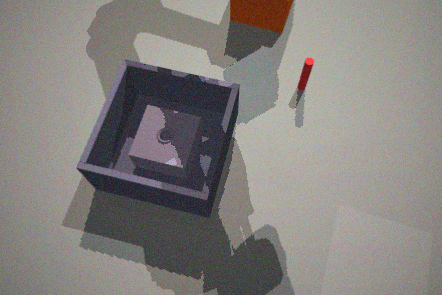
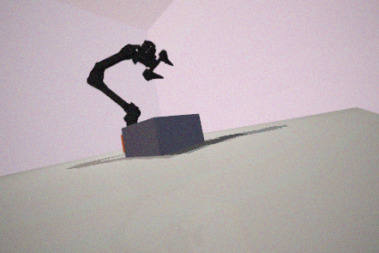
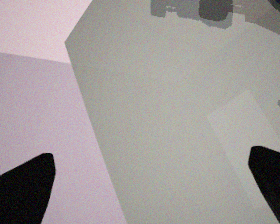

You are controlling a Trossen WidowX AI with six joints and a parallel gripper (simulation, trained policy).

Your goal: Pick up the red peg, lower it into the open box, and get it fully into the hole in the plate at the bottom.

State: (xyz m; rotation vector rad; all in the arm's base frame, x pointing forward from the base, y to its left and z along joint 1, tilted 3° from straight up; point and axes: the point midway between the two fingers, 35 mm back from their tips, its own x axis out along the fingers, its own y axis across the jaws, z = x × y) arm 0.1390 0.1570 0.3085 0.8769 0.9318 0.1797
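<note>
The red peg lies 30 mm behind my gripper tip, 30 mm to the right of it and 330 mm below it. From my gripper tip the other things lie so: grey box: 180 mm ahead, 190 mm to the right, 340 mm below; then plate: 180 mm ahead, 190 mm to the right, 320 mm below.
</note>
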